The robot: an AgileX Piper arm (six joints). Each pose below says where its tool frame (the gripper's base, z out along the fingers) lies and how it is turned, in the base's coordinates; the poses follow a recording.
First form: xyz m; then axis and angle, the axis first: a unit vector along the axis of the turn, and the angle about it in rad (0 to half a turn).
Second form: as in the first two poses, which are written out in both.
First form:
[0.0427, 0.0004, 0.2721, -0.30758, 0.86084, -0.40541, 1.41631]
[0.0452, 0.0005, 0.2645, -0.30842, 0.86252, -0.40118, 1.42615]
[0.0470, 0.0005, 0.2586, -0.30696, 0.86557, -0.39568, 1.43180]
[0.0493, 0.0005, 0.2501, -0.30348, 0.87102, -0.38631, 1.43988]
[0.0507, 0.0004, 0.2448, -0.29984, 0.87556, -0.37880, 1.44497]
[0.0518, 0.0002, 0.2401, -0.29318, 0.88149, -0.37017, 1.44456]
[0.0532, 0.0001, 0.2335, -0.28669, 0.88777, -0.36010, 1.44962]
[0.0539, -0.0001, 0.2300, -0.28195, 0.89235, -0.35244, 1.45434]
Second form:
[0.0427, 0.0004, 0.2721, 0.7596, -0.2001, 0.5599, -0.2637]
[0.0452, 0.0005, 0.2645, 0.7564, -0.2018, 0.5642, -0.2624]
[0.0470, 0.0005, 0.2586, 0.7545, -0.2015, 0.5681, -0.2597]
[0.0493, 0.0005, 0.2501, 0.7518, -0.2001, 0.5743, -0.2547]
[0.0507, 0.0004, 0.2448, 0.7502, -0.1983, 0.5790, -0.2505]
[0.0518, 0.0002, 0.2401, 0.7503, -0.1938, 0.5827, -0.2447]
[0.0532, 0.0001, 0.2335, 0.7486, -0.1901, 0.5886, -0.2387]
[0.0539, -0.0001, 0.2300, 0.7471, -0.1874, 0.5932, -0.2343]

